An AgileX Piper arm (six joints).
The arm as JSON. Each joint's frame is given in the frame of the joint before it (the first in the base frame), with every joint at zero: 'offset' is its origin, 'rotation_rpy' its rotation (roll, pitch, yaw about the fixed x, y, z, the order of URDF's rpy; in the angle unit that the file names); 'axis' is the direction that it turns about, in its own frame. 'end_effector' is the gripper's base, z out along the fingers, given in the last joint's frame.
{
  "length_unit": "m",
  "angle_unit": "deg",
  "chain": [
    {
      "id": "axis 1",
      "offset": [
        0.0,
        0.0,
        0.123
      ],
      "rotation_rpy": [
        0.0,
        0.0,
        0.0
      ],
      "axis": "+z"
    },
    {
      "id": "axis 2",
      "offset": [
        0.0,
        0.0,
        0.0
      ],
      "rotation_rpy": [
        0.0,
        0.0,
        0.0
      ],
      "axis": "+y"
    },
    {
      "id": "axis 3",
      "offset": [
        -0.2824,
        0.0,
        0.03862
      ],
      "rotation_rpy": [
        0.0,
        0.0,
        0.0
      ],
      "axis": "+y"
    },
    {
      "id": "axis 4",
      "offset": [
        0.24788,
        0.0,
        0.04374
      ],
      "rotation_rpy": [
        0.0,
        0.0,
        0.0
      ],
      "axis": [
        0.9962,
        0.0,
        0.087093
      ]
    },
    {
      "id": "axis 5",
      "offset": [
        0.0,
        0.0,
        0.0
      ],
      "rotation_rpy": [
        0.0,
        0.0,
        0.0
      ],
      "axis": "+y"
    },
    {
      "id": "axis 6",
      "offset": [
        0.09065,
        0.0,
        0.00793
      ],
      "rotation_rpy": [
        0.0,
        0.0,
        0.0
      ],
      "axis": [
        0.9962,
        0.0,
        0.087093
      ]
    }
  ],
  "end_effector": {
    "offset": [
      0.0,
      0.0,
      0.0
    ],
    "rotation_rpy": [
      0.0,
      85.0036,
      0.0
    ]
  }
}
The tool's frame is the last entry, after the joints.
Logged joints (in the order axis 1, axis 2, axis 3, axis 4, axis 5, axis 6), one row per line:
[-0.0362, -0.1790, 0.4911, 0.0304, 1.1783, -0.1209]
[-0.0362, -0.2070, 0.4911, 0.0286, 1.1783, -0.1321]
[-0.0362, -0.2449, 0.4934, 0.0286, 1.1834, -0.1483]
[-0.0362, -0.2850, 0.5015, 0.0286, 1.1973, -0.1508]
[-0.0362, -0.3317, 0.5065, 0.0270, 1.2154, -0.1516]
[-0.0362, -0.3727, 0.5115, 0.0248, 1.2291, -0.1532]
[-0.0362, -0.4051, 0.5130, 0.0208, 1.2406, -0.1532]
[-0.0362, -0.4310, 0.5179, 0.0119, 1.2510, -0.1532]
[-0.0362, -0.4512, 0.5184, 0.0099, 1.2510, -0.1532]
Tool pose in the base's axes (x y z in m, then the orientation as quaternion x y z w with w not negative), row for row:
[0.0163, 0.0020, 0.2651, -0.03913, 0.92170, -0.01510, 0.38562]
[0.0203, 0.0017, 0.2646, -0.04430, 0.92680, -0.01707, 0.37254]
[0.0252, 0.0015, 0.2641, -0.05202, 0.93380, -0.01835, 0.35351]
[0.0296, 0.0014, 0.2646, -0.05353, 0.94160, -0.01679, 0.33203]
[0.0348, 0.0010, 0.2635, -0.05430, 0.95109, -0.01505, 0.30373]
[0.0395, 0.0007, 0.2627, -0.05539, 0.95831, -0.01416, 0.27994]
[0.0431, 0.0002, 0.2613, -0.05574, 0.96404, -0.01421, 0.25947]
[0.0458, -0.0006, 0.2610, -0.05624, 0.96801, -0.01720, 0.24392]
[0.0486, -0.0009, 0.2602, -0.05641, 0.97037, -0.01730, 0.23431]
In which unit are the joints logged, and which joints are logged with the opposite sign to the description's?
The joints are logged in radians. Opposite sign: axis 2, axis 3.
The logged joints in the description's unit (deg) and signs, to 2 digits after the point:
[-2.07, 10.26, -28.14, 1.74, 67.51, -6.93]
[-2.07, 11.86, -28.14, 1.64, 67.51, -7.57]
[-2.07, 14.03, -28.27, 1.64, 67.80, -8.50]
[-2.07, 16.33, -28.73, 1.64, 68.60, -8.64]
[-2.07, 19.01, -29.02, 1.55, 69.64, -8.69]
[-2.07, 21.35, -29.31, 1.42, 70.42, -8.78]
[-2.07, 23.21, -29.39, 1.19, 71.08, -8.78]
[-2.07, 24.69, -29.67, 0.68, 71.68, -8.78]
[-2.07, 25.85, -29.70, 0.57, 71.68, -8.78]

